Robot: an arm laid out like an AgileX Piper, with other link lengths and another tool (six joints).
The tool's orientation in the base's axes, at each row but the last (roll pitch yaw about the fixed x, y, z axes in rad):
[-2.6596 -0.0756 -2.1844]
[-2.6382 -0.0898 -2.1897]
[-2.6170 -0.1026 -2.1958]
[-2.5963 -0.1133 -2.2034]
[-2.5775 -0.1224 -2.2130]
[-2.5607 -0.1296 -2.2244]
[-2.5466 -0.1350 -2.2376]
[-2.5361 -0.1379 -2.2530]
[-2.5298 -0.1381 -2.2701]
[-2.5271 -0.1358 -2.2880]
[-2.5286 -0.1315 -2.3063]
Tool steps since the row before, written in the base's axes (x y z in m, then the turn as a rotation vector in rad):
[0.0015 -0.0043 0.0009 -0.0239 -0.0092 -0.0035]
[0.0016 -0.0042 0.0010 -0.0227 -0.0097 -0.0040]
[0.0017 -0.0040 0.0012 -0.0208 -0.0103 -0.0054]
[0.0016 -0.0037 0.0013 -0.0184 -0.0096 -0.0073]
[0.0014 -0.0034 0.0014 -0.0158 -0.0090 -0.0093]
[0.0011 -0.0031 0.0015 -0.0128 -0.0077 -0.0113]
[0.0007 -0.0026 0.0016 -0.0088 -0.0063 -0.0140]
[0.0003 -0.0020 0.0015 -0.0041 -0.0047 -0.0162]
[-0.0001 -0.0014 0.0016 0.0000 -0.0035 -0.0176]
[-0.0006 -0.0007 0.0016 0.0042 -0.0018 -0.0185]
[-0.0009 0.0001 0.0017 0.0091 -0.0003 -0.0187]
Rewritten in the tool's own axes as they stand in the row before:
[0.0027 -0.0036 0.0011 0.0210 0.0150 -0.0021]
[0.0026 -0.0036 0.0011 0.0206 0.0141 -0.0011]
[0.0024 -0.0037 0.0010 0.0199 0.0131 0.0010]
[0.0022 -0.0035 0.0009 0.0177 0.0127 0.0032]
[0.0020 -0.0033 0.0007 0.0154 0.0122 0.0056]
[0.0020 -0.0030 0.0005 0.0123 0.0117 0.0079]
[0.0018 -0.0026 0.0001 0.0084 0.0111 0.0110]
[0.0016 -0.0020 -0.0002 0.0039 0.0098 0.0138]
[0.0013 -0.0015 -0.0007 0.0002 0.0084 0.0159]
[0.0011 -0.0008 -0.0012 -0.0039 0.0069 0.0173]
[0.0007 -0.0003 -0.0017 -0.0083 0.0045 0.0185]

